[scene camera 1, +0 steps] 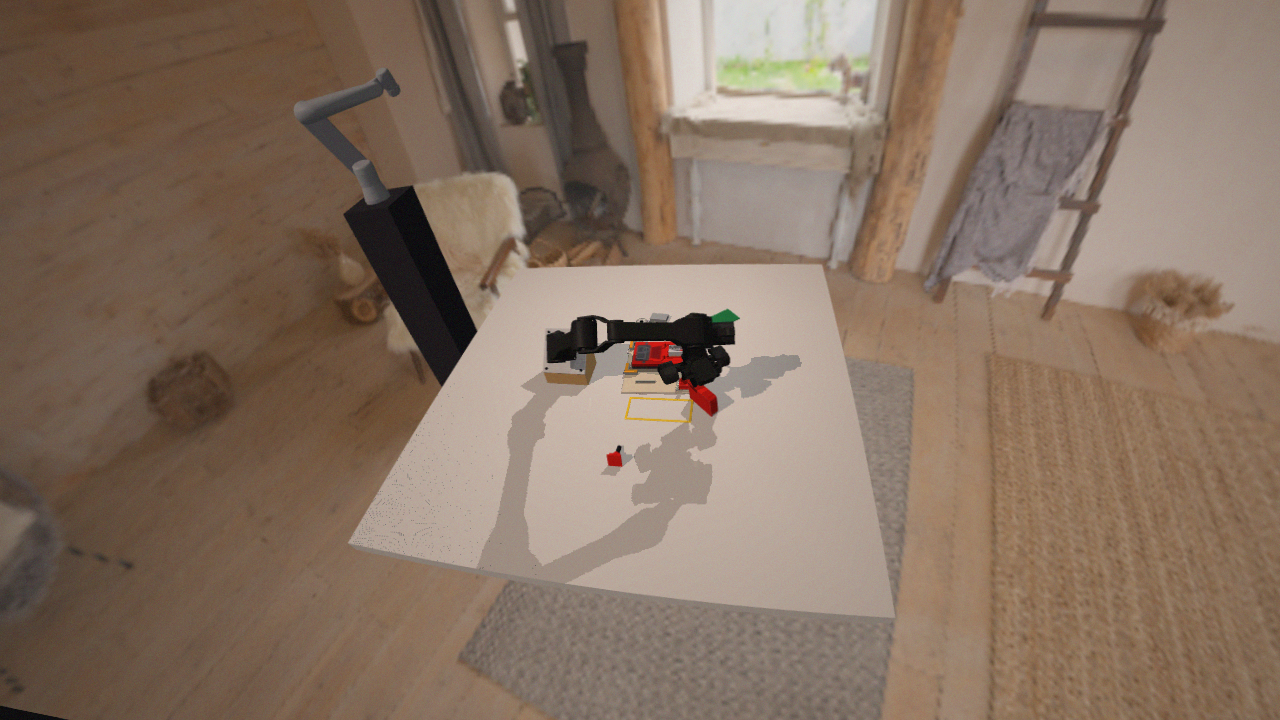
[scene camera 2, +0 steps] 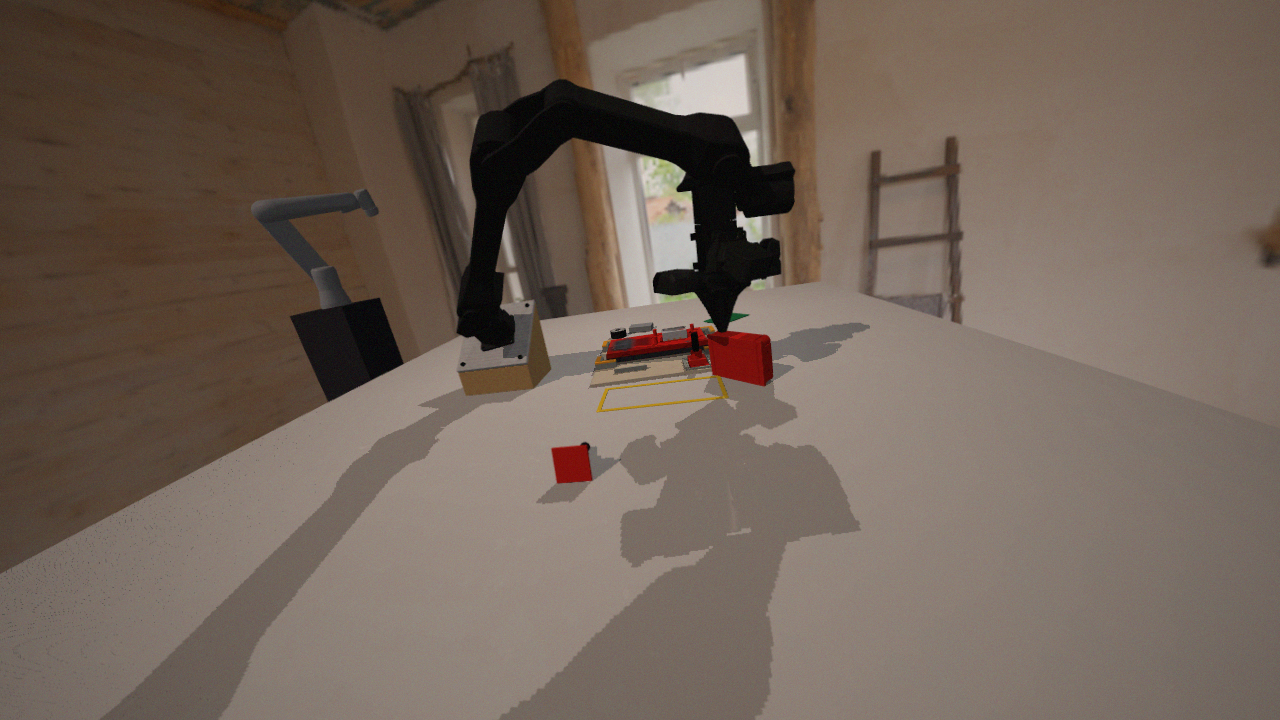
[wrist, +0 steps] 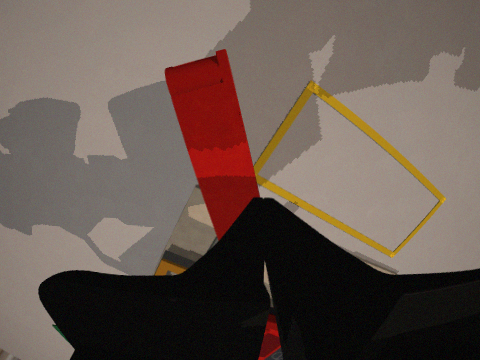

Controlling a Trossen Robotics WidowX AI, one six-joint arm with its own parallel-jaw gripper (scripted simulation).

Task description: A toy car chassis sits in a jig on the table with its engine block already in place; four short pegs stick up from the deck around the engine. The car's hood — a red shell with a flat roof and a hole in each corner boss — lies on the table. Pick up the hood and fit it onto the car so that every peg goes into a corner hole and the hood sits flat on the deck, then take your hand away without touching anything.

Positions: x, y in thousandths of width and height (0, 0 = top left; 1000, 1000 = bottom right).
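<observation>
Scene camera 2: my gripper (scene camera 2: 564, 460), shut, holding nothing; a jig (scene camera 2: 475, 517); a red hood (scene camera 2: 583, 497). Scene camera 1: jig (scene camera 1: 496, 528), my gripper (scene camera 1: 543, 537). Wrist view: red hood (wrist: 424, 260), my gripper (wrist: 545, 576), jig (wrist: 403, 654).
</observation>
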